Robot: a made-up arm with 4 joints.
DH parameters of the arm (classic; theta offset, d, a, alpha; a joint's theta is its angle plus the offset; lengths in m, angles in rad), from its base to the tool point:
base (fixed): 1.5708 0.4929 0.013 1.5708
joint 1: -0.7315 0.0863 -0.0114 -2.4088
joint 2: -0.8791 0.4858 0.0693 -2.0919
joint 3: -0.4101 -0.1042 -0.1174 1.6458
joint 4: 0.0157 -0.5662 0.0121 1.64
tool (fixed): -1.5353 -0.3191 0 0
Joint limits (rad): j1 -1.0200..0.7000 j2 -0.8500..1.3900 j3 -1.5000..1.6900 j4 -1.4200..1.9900
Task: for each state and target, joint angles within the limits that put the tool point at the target. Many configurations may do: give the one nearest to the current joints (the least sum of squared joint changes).
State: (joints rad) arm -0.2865 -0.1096 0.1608 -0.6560
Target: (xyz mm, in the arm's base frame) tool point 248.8 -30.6 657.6
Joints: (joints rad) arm 0.1539 -0.4640 0.4905 -0.8984
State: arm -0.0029 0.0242 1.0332 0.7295
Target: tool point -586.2 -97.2 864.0
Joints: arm -0.5827 0.2357 1.4780 0.9763
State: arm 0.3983 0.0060 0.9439 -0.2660
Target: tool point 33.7 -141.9 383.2
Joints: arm 0.7000 0.1127 0.7701 -0.1093
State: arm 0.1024 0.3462 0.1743 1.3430
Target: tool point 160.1 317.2 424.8
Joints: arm 0.6105 0.9689 -0.4651 0.4019
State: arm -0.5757 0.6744 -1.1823 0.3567
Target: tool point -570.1 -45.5 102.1
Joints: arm -0.7320 1.3893 -1.5000 -0.0083
